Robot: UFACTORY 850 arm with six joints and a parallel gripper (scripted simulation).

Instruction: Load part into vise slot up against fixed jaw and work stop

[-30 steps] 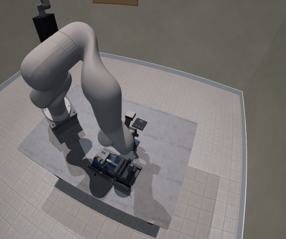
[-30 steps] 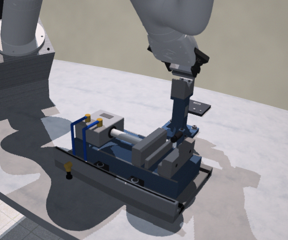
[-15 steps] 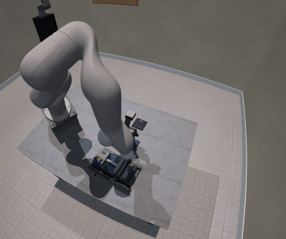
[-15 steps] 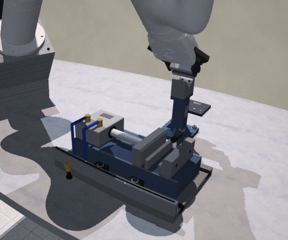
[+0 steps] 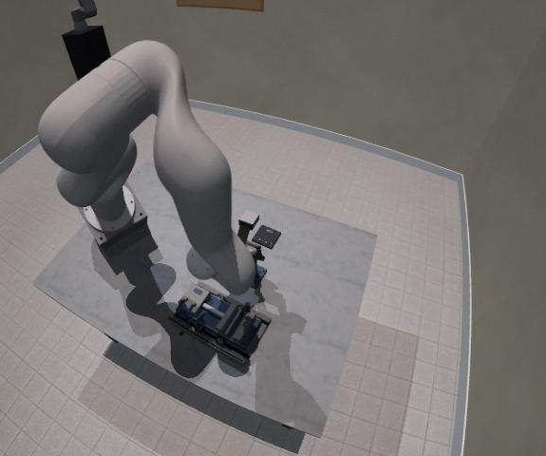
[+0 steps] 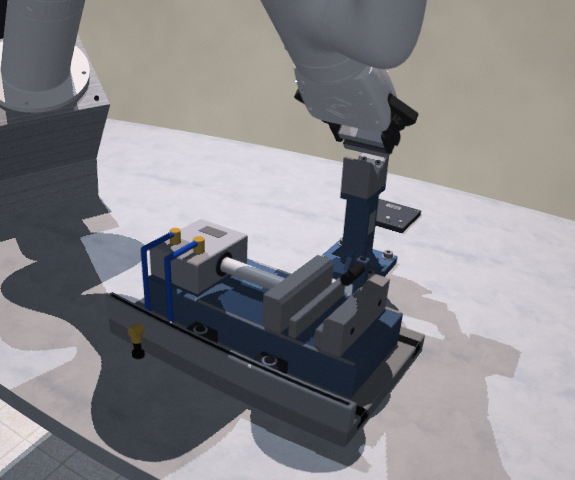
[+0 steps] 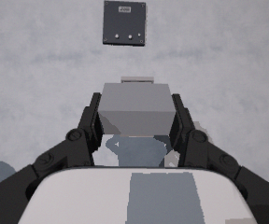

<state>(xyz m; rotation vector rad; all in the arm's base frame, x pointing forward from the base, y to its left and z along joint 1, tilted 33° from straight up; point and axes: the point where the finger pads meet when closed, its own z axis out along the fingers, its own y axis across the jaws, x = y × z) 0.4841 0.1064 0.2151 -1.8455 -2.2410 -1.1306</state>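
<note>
Now: the part 1 cm below my hand. Round my hand: black work stop 17 cm to the right, 10 cm below, 5 cm ahead; then cylinder rod 20 cm to the right, 12 cm below, 4 cm behind; then blue post 14 cm below, 1 cm to the left.
</note>
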